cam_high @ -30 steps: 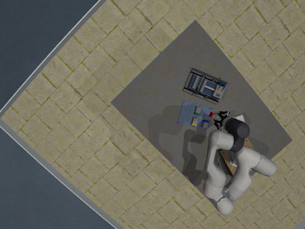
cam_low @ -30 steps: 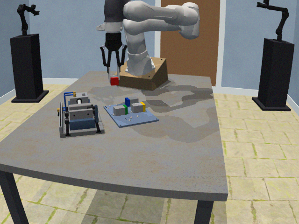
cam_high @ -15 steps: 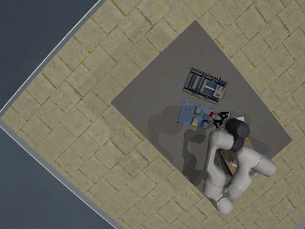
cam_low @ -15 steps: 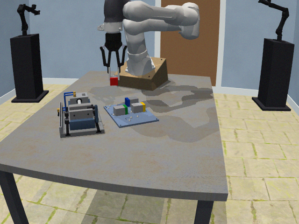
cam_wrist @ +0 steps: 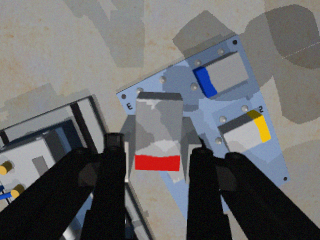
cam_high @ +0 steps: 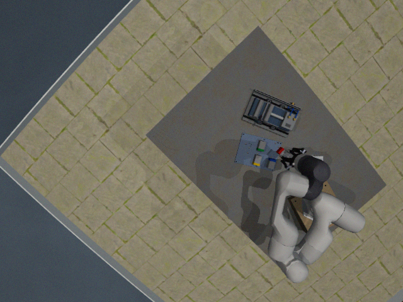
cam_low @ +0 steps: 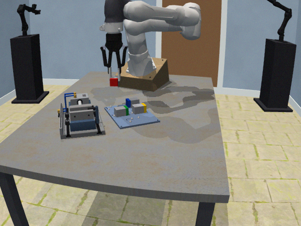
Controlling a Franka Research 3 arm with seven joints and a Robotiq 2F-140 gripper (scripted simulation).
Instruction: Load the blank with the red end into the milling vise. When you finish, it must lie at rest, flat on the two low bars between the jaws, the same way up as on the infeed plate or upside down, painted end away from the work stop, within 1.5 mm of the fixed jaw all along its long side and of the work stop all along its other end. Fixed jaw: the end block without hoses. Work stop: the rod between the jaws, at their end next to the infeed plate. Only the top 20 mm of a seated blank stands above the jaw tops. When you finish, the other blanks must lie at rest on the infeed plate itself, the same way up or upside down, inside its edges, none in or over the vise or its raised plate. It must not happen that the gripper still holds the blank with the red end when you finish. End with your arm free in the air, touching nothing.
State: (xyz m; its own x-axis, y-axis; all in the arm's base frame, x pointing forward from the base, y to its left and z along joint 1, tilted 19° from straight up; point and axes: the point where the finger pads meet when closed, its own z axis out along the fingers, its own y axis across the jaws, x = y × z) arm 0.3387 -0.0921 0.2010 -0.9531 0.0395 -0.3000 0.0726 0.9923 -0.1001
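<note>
Right now the red-ended blank is 40 mm below my hand. The rest, counted from my hand: blue blank (160 mm below, 80 mm to the left, 40 mm behind); green blank (160 mm below, 80 mm ahead, 40 mm to the left); yellow blank (160 mm below, 120 mm to the left, 50 mm ahead).
</note>
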